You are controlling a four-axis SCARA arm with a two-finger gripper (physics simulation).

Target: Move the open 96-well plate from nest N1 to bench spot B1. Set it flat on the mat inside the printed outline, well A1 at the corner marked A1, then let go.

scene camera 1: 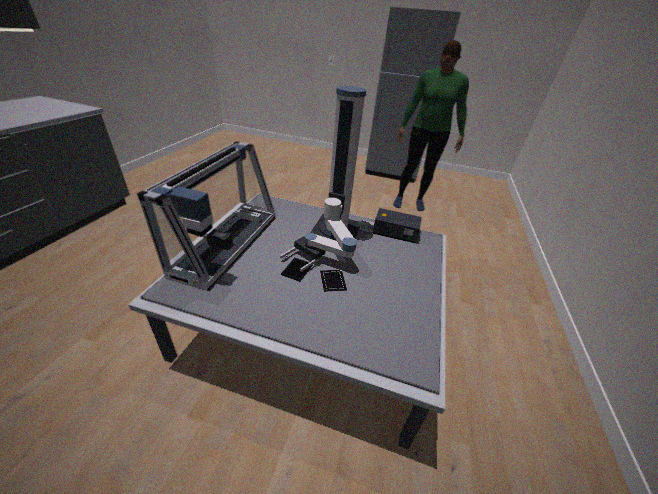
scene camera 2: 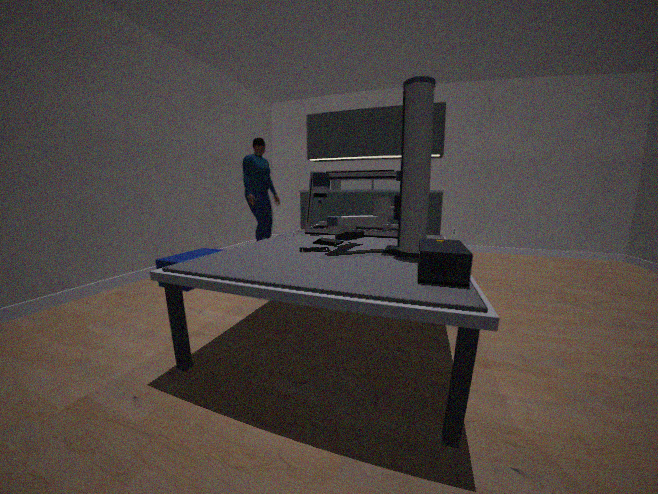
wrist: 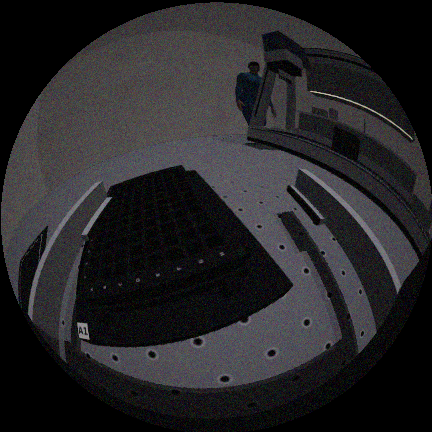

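Seen in the pictures: gripper, fingertip midpoint: (scene camera 1: 290,263) (scene camera 2: 330,237) (wrist: 198,178); arm's base, origin of the base link: (scene camera 2: 411,253).
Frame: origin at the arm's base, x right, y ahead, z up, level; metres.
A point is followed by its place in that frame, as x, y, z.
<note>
The black 96-well plate (scene camera 1: 293,269) {0.097, 0.553, 0.038} (scene camera 2: 326,241) {0.046, 0.519, 0.032} (wrist: 165,235) {0.096, 0.484, 0.039} sits flat at nest N1. A white A1 tag (wrist: 83,331) shows at its near left corner in the wrist view. My gripper (scene camera 1: 292,263) {0.130, 0.521, 0.046} (wrist: 198,178) {0.130, 0.521, 0.046} is open and empty, low at the plate. In the wrist view its left finger overlaps the plate's left edge, and its right finger stands apart from the right side. Whether the left finger touches the plate is unclear. The dark B1 mat (scene camera 1: 333,280) {-0.136, 0.530, 0.014} (scene camera 2: 314,249) {-0.136, 0.527, 0.015} with its printed outline lies beside the plate; the left finger partly hides it in the wrist view.
A gantry frame (scene camera 1: 196,169) {0.638, 0.537, 0.521} stands on the table (scene camera 1: 372,329) {-0.409, 0.786, 0.013} (scene camera 2: 318,279) {-0.631, 0.311, 0.013}. The arm's column (scene camera 1: 344,143) {-0.011, 0.077, 0.631} (scene camera 2: 417,159) {-0.075, -0.006, 0.498} and a dark box (scene camera 1: 395,225) {-0.391, -0.034, 0.116} (scene camera 2: 443,263) {-0.551, -0.115, 0.089} stand at the other side. People (scene camera 1: 441,101) (scene camera 2: 258,175) (wrist: 248,92) stand beyond the table.
</note>
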